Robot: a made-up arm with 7 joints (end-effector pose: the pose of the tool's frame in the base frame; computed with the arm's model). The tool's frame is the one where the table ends. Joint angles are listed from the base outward.
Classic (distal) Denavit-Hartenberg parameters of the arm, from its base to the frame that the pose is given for. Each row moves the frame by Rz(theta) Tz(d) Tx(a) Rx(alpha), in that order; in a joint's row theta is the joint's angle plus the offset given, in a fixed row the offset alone. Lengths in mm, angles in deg.
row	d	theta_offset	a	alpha
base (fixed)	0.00	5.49	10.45	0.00
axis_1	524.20	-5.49	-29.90	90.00
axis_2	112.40	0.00	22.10	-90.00
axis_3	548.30	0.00	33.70	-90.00
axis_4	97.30	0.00	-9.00	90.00
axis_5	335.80	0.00	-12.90	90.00
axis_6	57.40	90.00	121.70	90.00
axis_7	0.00	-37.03	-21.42	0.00
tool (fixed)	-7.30	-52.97	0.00	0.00
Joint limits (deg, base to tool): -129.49..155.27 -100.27..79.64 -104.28..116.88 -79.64..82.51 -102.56..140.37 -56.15..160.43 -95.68..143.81
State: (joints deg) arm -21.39 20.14 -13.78 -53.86 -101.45 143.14 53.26
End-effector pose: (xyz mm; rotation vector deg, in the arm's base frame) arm -301.7 234.0 1099.3 -65.21 -19.57 -28.20
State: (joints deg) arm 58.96 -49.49 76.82 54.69 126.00 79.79 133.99
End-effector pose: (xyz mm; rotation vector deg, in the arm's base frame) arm 70.3 599.8 882.4 -53.82 69.74 131.43
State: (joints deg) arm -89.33 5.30 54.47 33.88 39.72 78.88 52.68
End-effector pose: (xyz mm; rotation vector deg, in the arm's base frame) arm 32.2 -23.7 1405.6 54.22 -2.77 139.79
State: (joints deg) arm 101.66 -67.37 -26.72 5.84 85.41 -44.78 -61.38
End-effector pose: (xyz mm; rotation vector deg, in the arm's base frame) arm -145.5 941.0 684.3 97.49 -75.94 -0.56
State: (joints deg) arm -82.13 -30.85 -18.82 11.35 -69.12 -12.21 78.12
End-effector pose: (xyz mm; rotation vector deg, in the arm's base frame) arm 29.7 -579.6 1314.1 48.08 -95.04 -39.35
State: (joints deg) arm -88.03 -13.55 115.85 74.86 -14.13 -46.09 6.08
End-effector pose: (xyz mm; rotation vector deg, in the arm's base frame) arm 283.9 73.1 1178.1 -97.97 -132.63 32.91
